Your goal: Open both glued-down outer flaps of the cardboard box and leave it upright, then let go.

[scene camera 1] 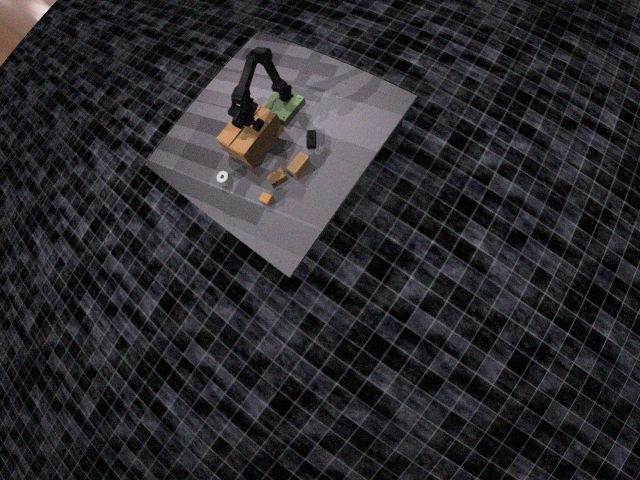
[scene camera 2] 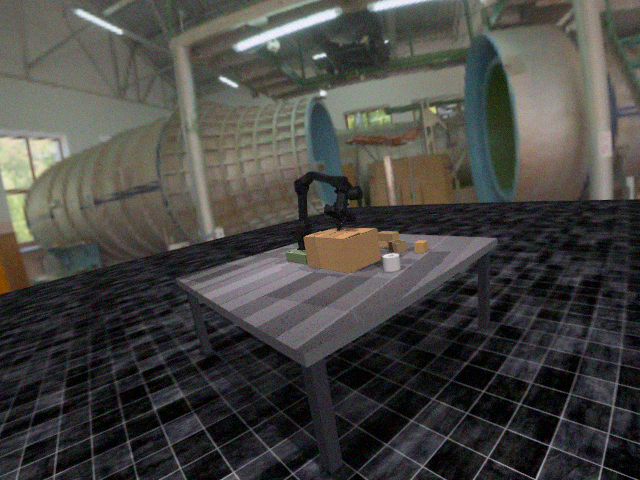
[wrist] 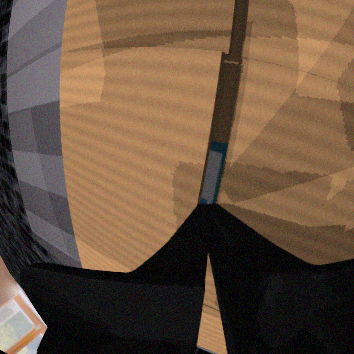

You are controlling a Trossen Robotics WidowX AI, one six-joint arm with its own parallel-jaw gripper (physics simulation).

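Places are measured from the arm's base along level axes (x ahead, y left, z up), in metres.
Pixels of known places: gripper, fingertip midpoint: [scene camera 1: 245,124] [scene camera 2: 338,231] [wrist: 206,212]; arm's base, link origin: [scene camera 1: 286,97] [scene camera 2: 304,248].
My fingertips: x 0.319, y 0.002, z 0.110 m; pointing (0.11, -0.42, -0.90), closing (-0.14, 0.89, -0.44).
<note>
Ahead of a thing's pixels: the offset from my fingertips to its top centre. "pt": to the spot under its first point. Level surfaces: height alone.
The cardboard box {0.006 m ahead, 0.001 m right, 0.003 m up} [scene camera 1: 264,144] [scene camera 2: 336,253] stands upright on the table. Its two outer flaps lie about flat across the top, the left flap {pt 0.029 m back, 0.044 m right, 0.000 m up} [wrist: 130,125] and the right flap {pt 0.045 m back, 0.023 m left, 0.007 m down} [wrist: 290,125] in the wrist view. A narrow dark gap [wrist: 226,100] runs between them, with a blue and grey thing {0.006 m ahead, 0.001 m right, 0.022 m down} [wrist: 213,170] showing down in it. My gripper [wrist: 206,212] [scene camera 2: 339,228] is shut and empty. Its tips are at the gap, right over the box top. Whether they touch a flap or reach into the gap is hidden.
A white roll {0.301 m ahead, 0.015 m left, 0.101 m down} [scene camera 1: 222,177] [scene camera 2: 391,262] stands near the box. Several small brown blocks, among them a larger one {0.006 m ahead, 0.350 m left, 0.082 m down} [scene camera 1: 298,165] and a small one {0.256 m ahead, 0.312 m left, 0.112 m down} [scene camera 1: 266,198] [scene camera 2: 420,246], lie beyond it. A black object {0.174 m back, 0.296 m left, 0.128 m down} [scene camera 1: 311,138] and the green base plate [scene camera 1: 284,113] [scene camera 2: 296,256] are on the table {0.162 m down} [scene camera 1: 361,149] [scene camera 2: 248,294].
</note>
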